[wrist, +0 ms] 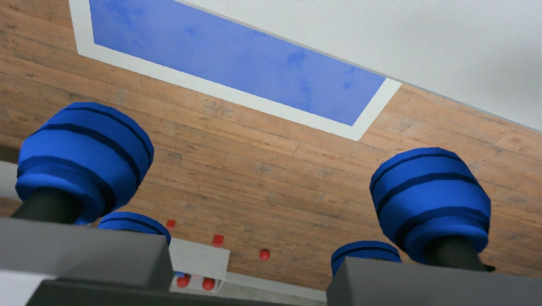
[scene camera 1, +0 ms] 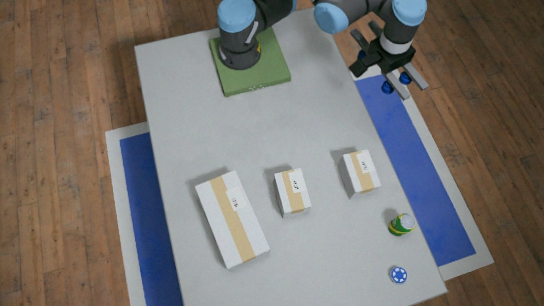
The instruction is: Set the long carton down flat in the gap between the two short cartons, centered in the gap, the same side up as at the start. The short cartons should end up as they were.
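Places are measured from the arm's base along level axes (x ahead, y left, z up), in metres.
Pixels of known places: hand, its tool point: [wrist: 257, 211]; arm's base, origin of its link: [scene camera 1: 239, 53].
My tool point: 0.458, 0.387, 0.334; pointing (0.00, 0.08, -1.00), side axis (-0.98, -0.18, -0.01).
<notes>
Ahead of a thing's pixels: the offset from my tool point to its top centre, as dx, dy, dz. Level surfaces: height alone.
The long white carton @(+0.261, -0.624, -0.266) [scene camera 1: 225, 200] lies flat on the grey table @(dz -0.370) [scene camera 1: 200, 120] in the scene view, with a tan tape strip and a label on top. It is left of both short cartons. One short carton @(+0.234, -0.386, -0.266) [scene camera 1: 292, 192] stands near the middle. The other short carton @(+0.242, -0.115, -0.266) [scene camera 1: 361, 171] stands apart to its right, near the table's right edge, with table top between them. Both have tape and a label on top. My suction gripper [scene camera 1: 387, 67] [wrist: 255, 200] is open, with nothing on its blue cups, and hangs beyond the table's upper right edge, away from all cartons. No carton shows in the wrist view.
A green can @(+0.473, -0.042, -0.247) [scene camera 1: 401, 224] stands below the right short carton. A blue and white disc @(+0.632, -0.115, -0.343) [scene camera 1: 398, 275] lies near the lower right corner. The arm's green base plate [scene camera 1: 275, 65] is at the top. A blue rug [scene camera 1: 415, 160] [wrist: 225, 55] shows beside the table.
</notes>
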